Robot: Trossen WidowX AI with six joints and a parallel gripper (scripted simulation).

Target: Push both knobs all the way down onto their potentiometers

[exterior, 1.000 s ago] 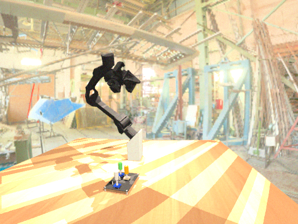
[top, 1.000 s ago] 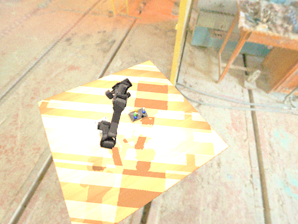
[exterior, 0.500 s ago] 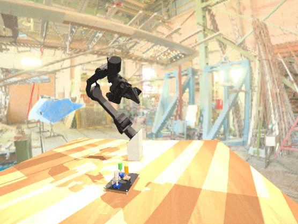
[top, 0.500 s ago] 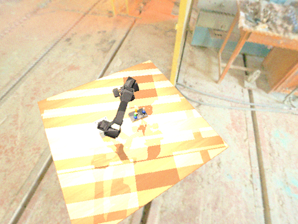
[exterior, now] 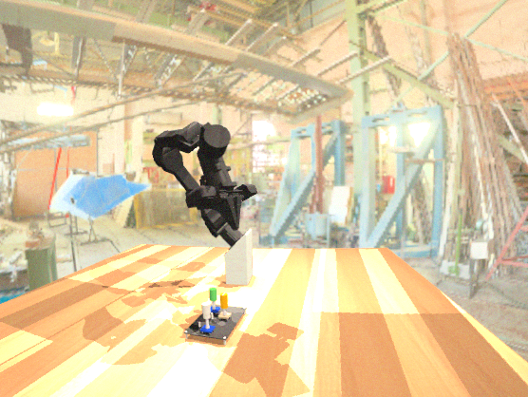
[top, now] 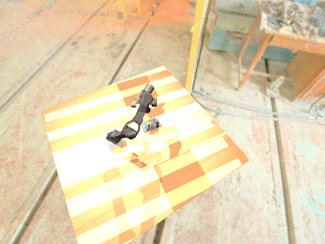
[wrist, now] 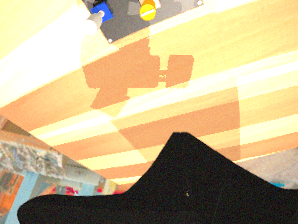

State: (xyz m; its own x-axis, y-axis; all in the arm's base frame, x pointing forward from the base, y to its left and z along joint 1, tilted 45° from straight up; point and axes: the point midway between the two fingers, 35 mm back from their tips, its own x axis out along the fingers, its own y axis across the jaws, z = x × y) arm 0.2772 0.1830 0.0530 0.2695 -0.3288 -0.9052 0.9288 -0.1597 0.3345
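My gripper tip is now 17 cm above the orange knob, 3 cm to the left of it and 1 cm short of it.
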